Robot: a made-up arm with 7 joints. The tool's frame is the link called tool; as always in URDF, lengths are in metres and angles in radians. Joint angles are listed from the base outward.
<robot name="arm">
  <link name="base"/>
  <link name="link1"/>
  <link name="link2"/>
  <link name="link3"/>
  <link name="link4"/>
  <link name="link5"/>
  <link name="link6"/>
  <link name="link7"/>
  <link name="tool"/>
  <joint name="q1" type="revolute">
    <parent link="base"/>
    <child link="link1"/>
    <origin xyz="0 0 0.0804" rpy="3.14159 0 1.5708"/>
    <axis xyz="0 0 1"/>
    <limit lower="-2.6" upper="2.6"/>
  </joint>
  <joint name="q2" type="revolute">
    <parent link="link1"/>
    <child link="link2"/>
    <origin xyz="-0.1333 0.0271 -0.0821" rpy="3.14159 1.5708 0"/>
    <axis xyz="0 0 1"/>
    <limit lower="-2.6" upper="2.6"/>
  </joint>
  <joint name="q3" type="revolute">
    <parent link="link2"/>
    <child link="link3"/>
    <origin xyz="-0.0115 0.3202 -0.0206" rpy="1.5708 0 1.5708"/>
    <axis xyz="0 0 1"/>
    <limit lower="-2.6" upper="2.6"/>
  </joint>
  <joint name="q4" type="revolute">
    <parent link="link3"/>
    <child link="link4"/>
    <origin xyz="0.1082 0.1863 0.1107" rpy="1.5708 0 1.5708"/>
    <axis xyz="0 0 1"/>
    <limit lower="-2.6" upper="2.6"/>
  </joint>
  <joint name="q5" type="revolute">
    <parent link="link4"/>
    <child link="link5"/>
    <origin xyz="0.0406 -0.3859 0.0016" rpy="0 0 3.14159"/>
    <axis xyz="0 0 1"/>
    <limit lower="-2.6" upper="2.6"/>
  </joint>
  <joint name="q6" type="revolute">
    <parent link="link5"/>
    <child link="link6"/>
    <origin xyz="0.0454 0.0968 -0.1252" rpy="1.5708 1.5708 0"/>
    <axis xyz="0 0 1"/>
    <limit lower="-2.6" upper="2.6"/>
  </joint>
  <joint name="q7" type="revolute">
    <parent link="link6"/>
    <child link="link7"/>
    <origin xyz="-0.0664 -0.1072 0.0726" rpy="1.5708 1.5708 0"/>
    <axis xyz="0 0 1"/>
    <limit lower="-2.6" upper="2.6"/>
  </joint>
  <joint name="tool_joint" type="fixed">
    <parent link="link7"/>
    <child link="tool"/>
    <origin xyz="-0.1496 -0.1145 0.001" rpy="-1.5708 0 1.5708"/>
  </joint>
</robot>
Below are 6 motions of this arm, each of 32 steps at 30 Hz.
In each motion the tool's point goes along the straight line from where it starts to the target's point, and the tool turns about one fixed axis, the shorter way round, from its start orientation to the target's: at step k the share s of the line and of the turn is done. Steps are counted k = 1, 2, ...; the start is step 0. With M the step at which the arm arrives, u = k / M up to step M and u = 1 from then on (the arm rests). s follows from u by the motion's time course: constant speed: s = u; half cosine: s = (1 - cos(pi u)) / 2; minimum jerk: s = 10 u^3 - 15 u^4 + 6 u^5.
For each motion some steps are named. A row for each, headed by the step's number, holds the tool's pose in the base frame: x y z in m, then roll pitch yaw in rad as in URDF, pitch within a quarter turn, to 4 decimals.
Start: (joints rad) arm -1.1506 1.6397 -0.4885 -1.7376 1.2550 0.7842 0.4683
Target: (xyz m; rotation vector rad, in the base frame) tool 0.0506 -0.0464 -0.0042 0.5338 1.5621 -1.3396
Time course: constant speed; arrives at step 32
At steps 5, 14, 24, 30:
5: 0.0584 -0.0561 -0.1943 -2.3300 -0.5296 -2.2885
14: 0.0558 -0.0529 -0.1309 -1.9772 -0.0428 -2.5611
24: 0.0529 -0.0493 -0.0605 -1.7029 0.5591 -2.6766
30: 0.0512 -0.0471 -0.0183 -1.5068 0.9267 -2.6523

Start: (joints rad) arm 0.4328 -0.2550 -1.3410 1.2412 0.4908 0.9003 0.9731
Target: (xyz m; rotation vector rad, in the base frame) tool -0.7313 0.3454 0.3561 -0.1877 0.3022 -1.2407
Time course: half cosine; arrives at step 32
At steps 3, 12, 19, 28, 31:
3: -0.7724 0.1581 0.6084 -0.9093 0.8336 -0.7047
12: -0.7603 0.2130 0.5344 -0.7566 0.5964 -0.8434
19: -0.7462 0.2775 0.4476 -0.5566 0.3441 -1.0332
28: -0.7329 0.3381 0.3659 -0.3384 0.1449 -1.2446
31: -0.7314 0.3449 0.3567 -0.3117 0.1255 -1.2706

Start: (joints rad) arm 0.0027 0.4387 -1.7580 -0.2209 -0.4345 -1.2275 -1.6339
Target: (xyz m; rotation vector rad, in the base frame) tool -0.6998 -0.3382 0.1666 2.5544 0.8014 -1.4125
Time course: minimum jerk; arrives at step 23
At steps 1, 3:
1: -0.3625 -0.0102 -0.3164 2.8953 0.4211 -0.1133
3: -0.3683 -0.0158 -0.3081 2.8982 0.4323 -0.1034

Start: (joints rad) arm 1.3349 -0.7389 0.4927 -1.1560 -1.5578 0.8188 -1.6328
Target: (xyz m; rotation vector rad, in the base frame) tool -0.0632 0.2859 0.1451 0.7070 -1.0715 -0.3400
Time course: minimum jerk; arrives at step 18
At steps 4, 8, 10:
4: -0.0257 0.2440 0.1959 2.1369 -0.9507 -0.5994
8: -0.0387 0.2586 0.1783 1.7827 -0.8583 -0.6752
10: -0.0471 0.2679 0.1669 1.5665 -0.8094 -0.7436

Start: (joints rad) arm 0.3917 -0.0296 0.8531 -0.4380 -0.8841 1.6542 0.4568
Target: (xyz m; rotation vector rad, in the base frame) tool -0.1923 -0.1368 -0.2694 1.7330 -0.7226 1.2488
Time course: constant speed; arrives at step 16
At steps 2, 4, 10, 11, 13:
2: -0.1341 -0.0770 -0.2624 -3.0706 -1.3522 -1.1543
4: -0.1424 -0.0855 -0.2634 2.9909 -1.3622 -0.9325
10: -0.1674 -0.1112 -0.2664 2.3527 -1.3288 -0.2942
11: -0.1715 -0.1154 -0.2669 2.2713 -1.3156 -0.2128
13: -0.1798 -0.1240 -0.2679 2.1331 -1.2850 -0.0745

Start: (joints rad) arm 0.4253 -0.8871 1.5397 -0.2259 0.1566 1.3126 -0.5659
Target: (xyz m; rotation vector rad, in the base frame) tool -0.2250 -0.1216 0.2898 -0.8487 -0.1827 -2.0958
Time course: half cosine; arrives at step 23
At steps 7, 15, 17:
7: -0.1530 0.0042 0.1898 0.2227 -0.4750 2.7684
15: -0.2003 -0.0785 0.2556 -0.0215 -0.6708 -2.6366
17: -0.2105 -0.0963 0.2697 -0.0993 -0.6841 -2.4290

